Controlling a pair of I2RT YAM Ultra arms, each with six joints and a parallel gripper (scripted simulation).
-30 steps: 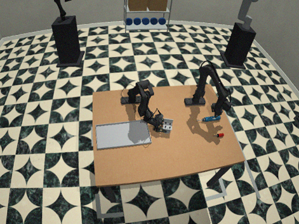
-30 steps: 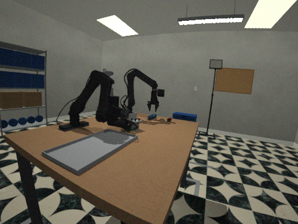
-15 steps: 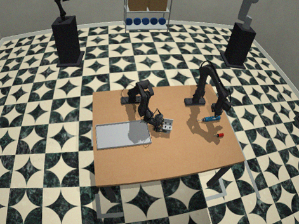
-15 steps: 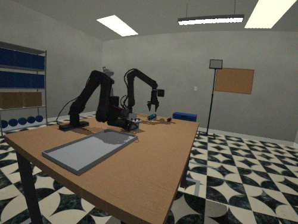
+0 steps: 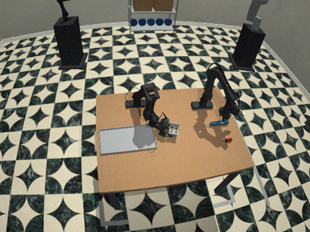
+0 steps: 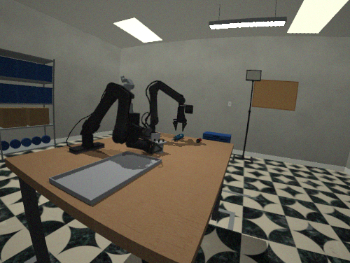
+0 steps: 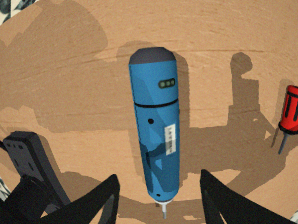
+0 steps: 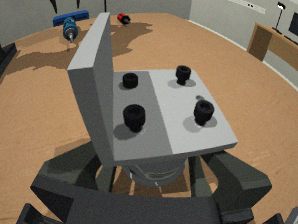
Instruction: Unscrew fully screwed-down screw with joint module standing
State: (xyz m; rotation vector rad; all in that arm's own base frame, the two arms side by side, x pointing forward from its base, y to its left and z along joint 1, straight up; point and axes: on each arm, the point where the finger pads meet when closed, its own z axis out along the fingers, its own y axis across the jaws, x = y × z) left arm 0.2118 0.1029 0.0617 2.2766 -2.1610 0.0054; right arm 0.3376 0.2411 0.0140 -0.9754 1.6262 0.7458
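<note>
Right now my right hand is 10 mm past the screw, 20 mm to the right of it and 40 mm below it. The rest, counted from my right hand: red-handled screwdriver (60 mm ahead, 450 mm to the left, 10 mm below); then grey l-shaped bracket (50 mm above); then grey tray (40 mm ahead, 350 mm to the right, 20 mm below).
</note>
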